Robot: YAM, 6 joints.
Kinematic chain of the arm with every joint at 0, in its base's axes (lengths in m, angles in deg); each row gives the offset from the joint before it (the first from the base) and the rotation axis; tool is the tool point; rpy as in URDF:
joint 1: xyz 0 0 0.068 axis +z
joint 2: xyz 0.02 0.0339 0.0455 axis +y
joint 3: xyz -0.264 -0.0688 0 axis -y
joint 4: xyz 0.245 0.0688 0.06 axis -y
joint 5: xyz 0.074 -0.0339 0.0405 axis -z
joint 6: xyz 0.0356 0 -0.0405 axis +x
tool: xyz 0 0 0 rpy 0 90 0
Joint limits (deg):
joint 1: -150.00..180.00
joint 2: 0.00..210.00
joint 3: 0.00..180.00
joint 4: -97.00..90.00
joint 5: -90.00..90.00
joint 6: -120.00..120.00
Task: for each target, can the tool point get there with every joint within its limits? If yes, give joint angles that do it. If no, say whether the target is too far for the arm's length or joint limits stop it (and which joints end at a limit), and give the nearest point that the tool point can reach.
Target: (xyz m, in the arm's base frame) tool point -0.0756 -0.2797 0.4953
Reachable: yes | joints 80.62 27.84 140.81 -76.45 -54.57 42.79
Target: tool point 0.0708 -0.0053 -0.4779
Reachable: no: joint limits stop it (at a limit: joint 2) | nearest point 0.1178 -0.0088 -0.3560 | short by 0.131 m
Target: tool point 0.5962 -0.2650 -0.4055
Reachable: no: too far | nearest point 0.4659 -0.2071 -0.2689 | short by 0.197 m
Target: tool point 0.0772 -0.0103 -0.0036
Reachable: yes | joints -19.87 164.49 36.90 -76.48 -27.66 87.64
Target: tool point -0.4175 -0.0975 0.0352
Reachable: no: joint limits stop it (at a limit: joint 1) | nearest point -0.4175 -0.0356 0.0352 | short by 0.062 m
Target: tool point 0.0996 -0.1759 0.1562
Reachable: yes | joints -70.22 78.25 32.42 -30.93 -73.51 -13.89
